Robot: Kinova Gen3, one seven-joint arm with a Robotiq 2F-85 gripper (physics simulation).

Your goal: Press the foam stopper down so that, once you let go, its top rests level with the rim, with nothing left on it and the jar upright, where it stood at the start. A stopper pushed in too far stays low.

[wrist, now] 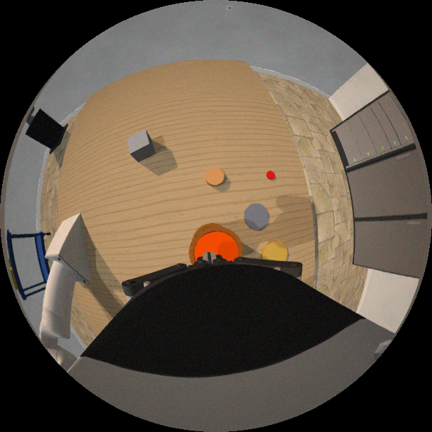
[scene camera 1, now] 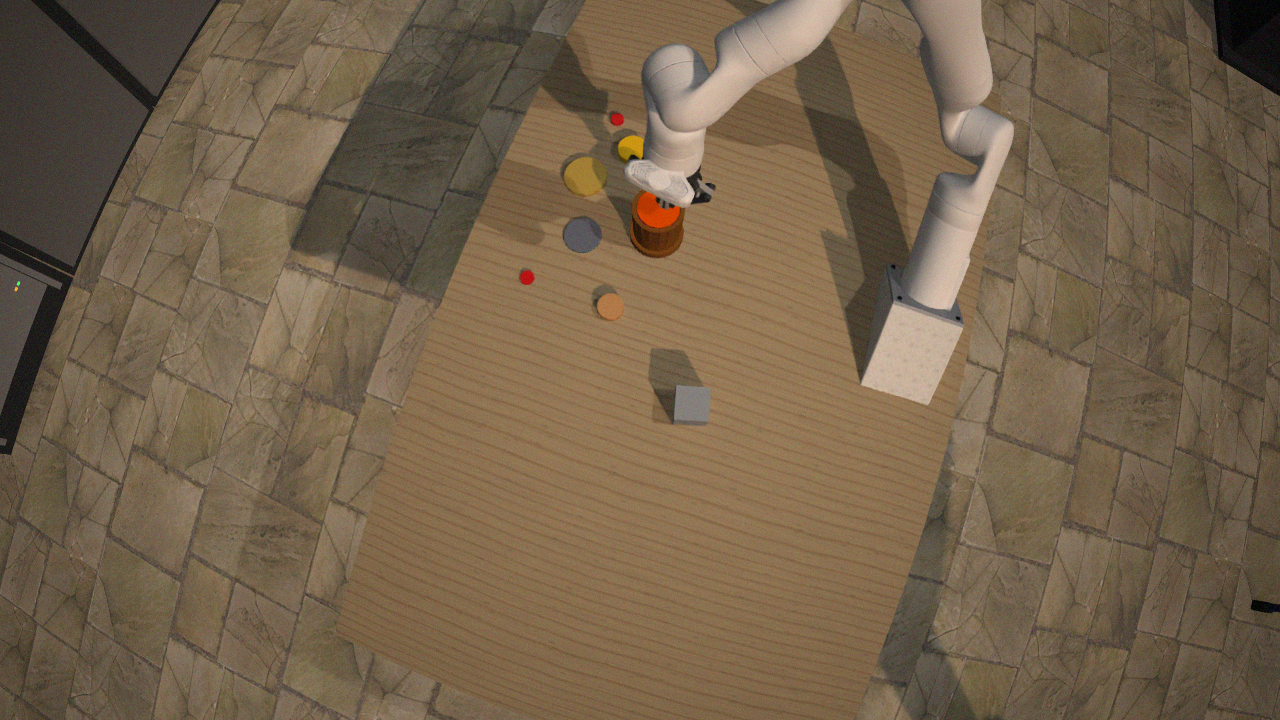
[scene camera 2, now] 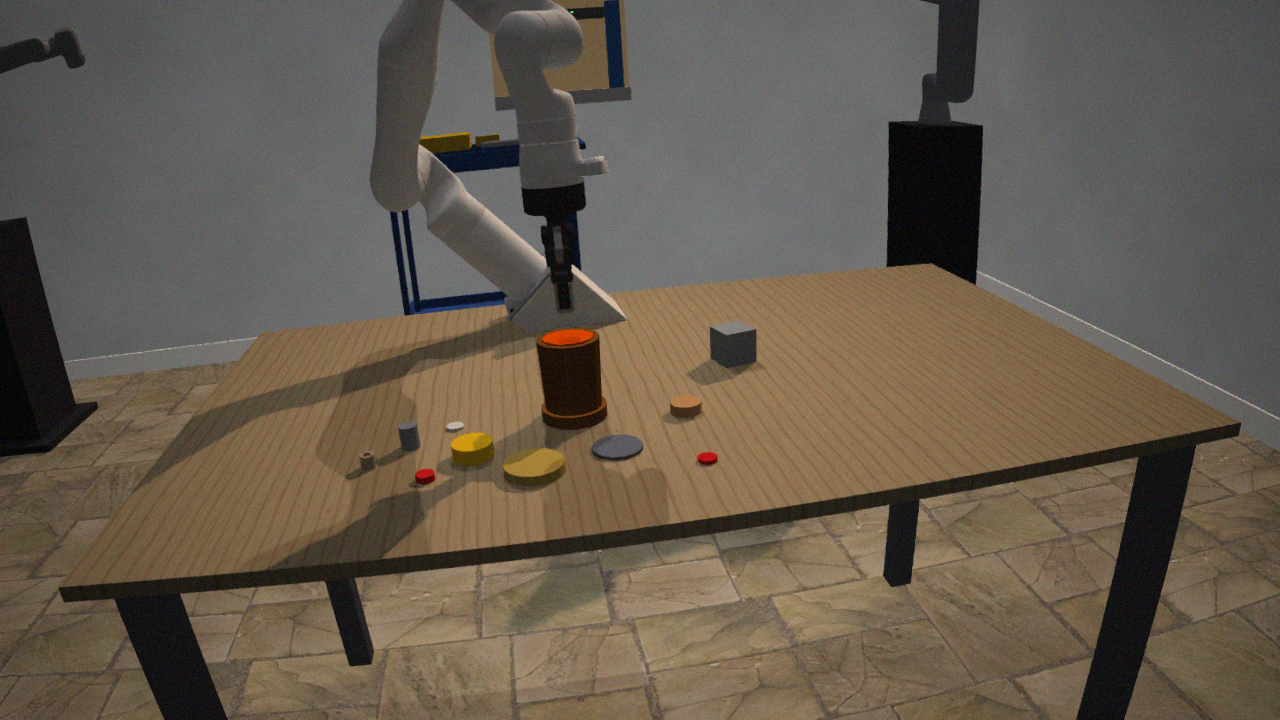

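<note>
The brown jar [scene camera 1: 657,240] [scene camera 2: 571,380] [wrist: 202,230] stands upright on the table. The orange foam stopper [scene camera 1: 656,214] [scene camera 2: 568,337] [wrist: 216,242] sits in its mouth. In scene camera 2 its top lies close to rim height, with the brown rim showing around it; an exact match in level cannot be told. My gripper [scene camera 1: 664,203] [scene camera 2: 563,308] [wrist: 209,259] is shut and empty, pointing down above the stopper, with a small gap below the fingertips in scene camera 2. The gripper hides part of the stopper in scene camera 1 and the wrist view.
Yellow discs [scene camera 2: 472,449] [scene camera 2: 534,466], a grey disc [scene camera 2: 617,446], red discs [scene camera 2: 425,476] [scene camera 2: 707,458] and an orange disc [scene camera 2: 685,406] lie around the jar. A small grey cylinder [scene camera 2: 409,436] and a white disc [scene camera 2: 454,427] are left of it. A grey cube [scene camera 2: 733,343] stands farther right.
</note>
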